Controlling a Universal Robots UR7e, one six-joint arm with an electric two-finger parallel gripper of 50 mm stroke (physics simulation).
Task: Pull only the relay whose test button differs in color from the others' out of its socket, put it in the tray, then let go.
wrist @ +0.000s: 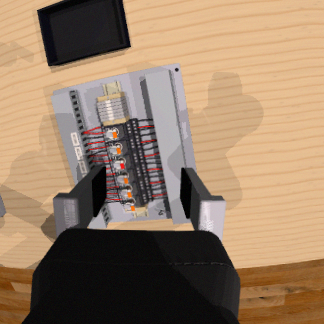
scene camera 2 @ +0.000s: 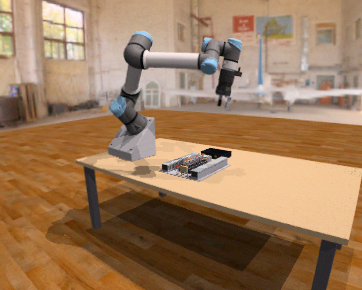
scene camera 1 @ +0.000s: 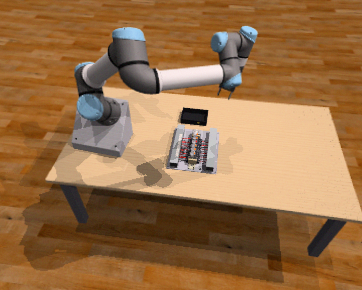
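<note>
The relay with the red test button sits in its socket in the row on the grey panel. It is third from the beige terminal block end; the other relays in the row, such as the one with an orange button, have orange buttons. The black tray lies apart from the panel, beyond its terminal block end, and is empty. My gripper is open and empty, high above the table; in the wrist view its fingers overlap the panel's lower part.
Grey wiring ducts stand along both sides of the relay row, with red and black wires between. The beige terminal block stands at the row's tray end. The panel and tray lie on the wooden table.
</note>
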